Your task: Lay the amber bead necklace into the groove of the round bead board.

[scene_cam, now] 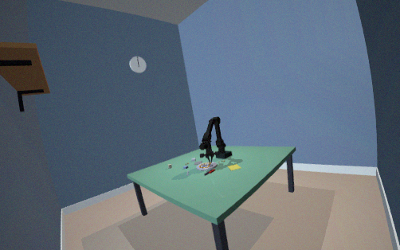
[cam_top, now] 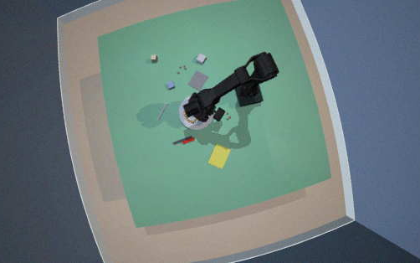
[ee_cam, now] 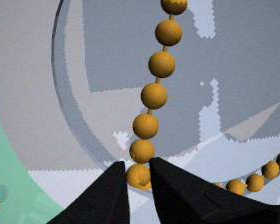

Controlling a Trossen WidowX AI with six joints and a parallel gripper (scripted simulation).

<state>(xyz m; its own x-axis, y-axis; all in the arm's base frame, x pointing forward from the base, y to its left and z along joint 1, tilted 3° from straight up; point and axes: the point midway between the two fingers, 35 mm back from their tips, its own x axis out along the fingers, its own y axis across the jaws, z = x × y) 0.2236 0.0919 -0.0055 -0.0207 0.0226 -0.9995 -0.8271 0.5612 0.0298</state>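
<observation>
My gripper tip is 60 mm short of the round grey bead board, 10 mm to the right of it and 10 mm above it. Round my gripper tip: blue block 200 mm ahead, 150 mm to the right, 10 mm below; then red-handled tool 170 mm to the left, 120 mm ahead, 10 mm below; then grey plate 180 mm to the right, 40 mm ahead, 20 mm below.
</observation>
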